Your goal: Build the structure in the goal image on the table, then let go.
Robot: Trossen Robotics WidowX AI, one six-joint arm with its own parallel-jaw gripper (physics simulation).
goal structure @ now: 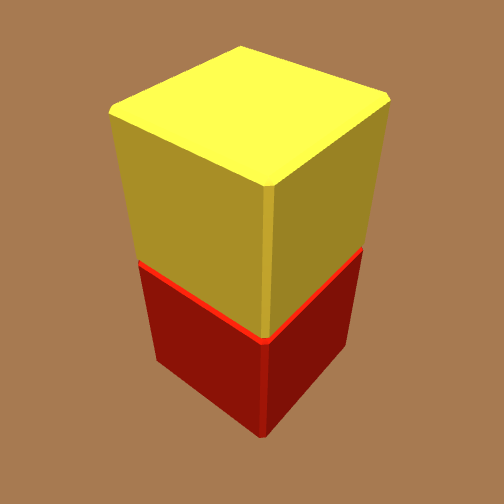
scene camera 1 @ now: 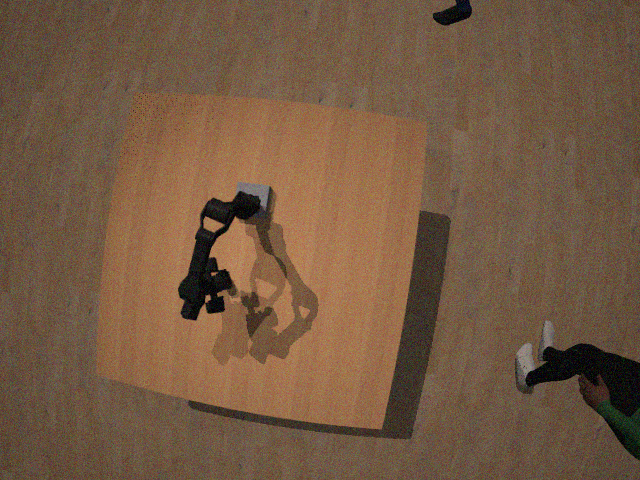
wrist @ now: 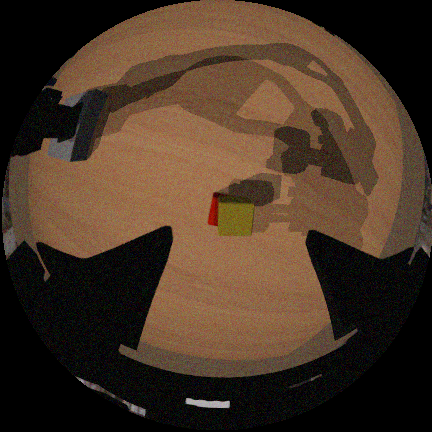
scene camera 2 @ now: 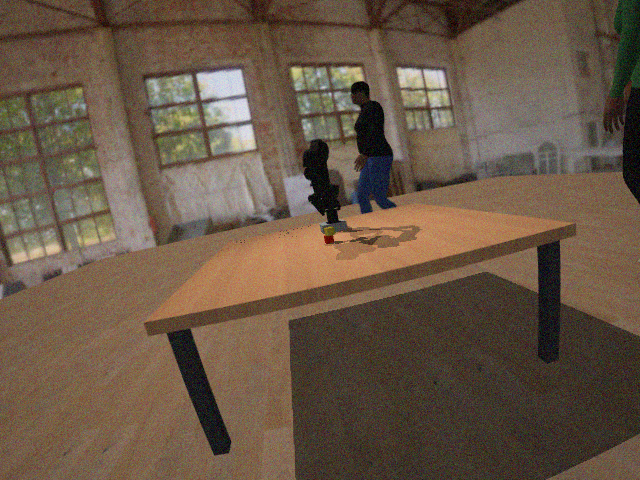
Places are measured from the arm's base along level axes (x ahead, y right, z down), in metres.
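Where they show: gripper, between the fingertips: (wrist: 243,235) (scene camera 2: 328,215); arm's base, origin of its link: (scene camera 1: 250,204) (wrist: 68,122) (scene camera 2: 333,222).
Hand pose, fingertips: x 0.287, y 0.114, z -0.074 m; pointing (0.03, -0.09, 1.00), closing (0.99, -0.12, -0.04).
Each offset is from my fingertips to the centre of the thing. Level surfaces: height alone.
A red block {dx -0.006, dy +0.014, dz +0.101 m} (scene camera 2: 328,239) (wrist: 213,211) stands on the table {dz +0.117 m} (scene camera 1: 336,232) (scene camera 2: 268,268) (wrist: 150,165). A yellow block {dx +0.002, dy +0.008, dz +0.068 m} (scene camera 2: 329,230) (wrist: 235,219) rests on top of it, a little offset, so that a strip of the red one shows at its left in the wrist view. My gripper (wrist: 243,235) is open and empty, its two black fingers wide apart. It is above the stack and clear of it, with the yellow block between the fingertips in the picture. In scene camera 1 the blocks do not show; the arm hangs over that area.
The arm's grey base (scene camera 1: 262,191) (scene camera 2: 338,226) (wrist: 61,147) stands on the table behind the blocks. The black arm (scene camera 1: 199,255) reaches out from it and casts shadows across the table top. A person in black and blue (scene camera 2: 372,129) and another in green are beyond the table.
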